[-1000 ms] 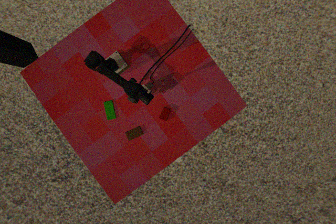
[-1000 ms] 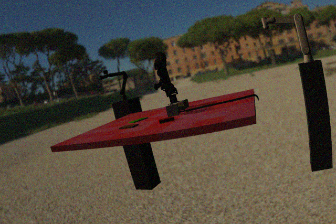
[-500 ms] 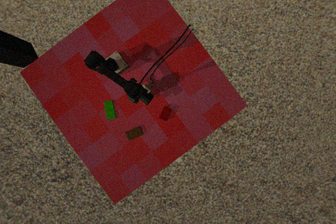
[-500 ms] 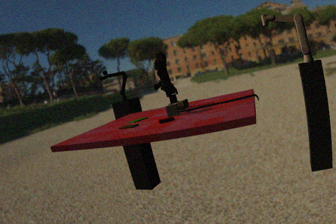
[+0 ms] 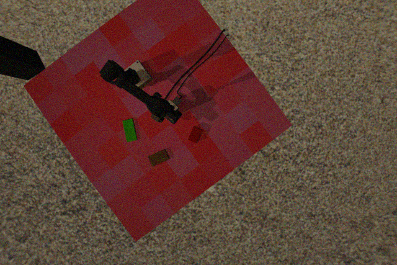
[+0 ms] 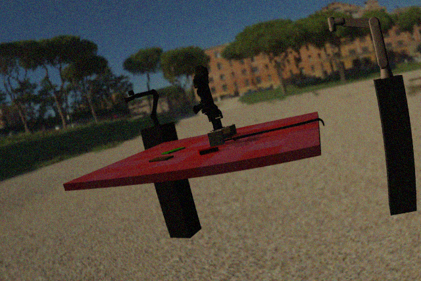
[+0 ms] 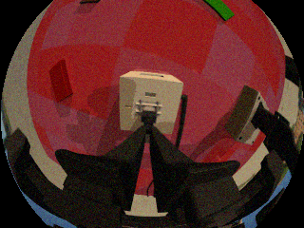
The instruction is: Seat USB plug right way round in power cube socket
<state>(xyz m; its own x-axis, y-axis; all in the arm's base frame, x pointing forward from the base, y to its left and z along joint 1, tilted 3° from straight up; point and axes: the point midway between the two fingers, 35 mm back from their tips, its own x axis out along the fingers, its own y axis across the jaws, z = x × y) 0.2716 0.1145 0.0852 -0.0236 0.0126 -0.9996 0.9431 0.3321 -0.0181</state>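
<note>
My gripper tip is 2 cm above the USB plug. From my gripper tip the other things lie so: brown block (24 cm ahead, 23 cm to the right, 11 cm below); dark red block (22 cm ahead, 11 cm below, 5 cm to the left); green block (31 cm to the right, 11 cm below, 1 cm behind).
</note>
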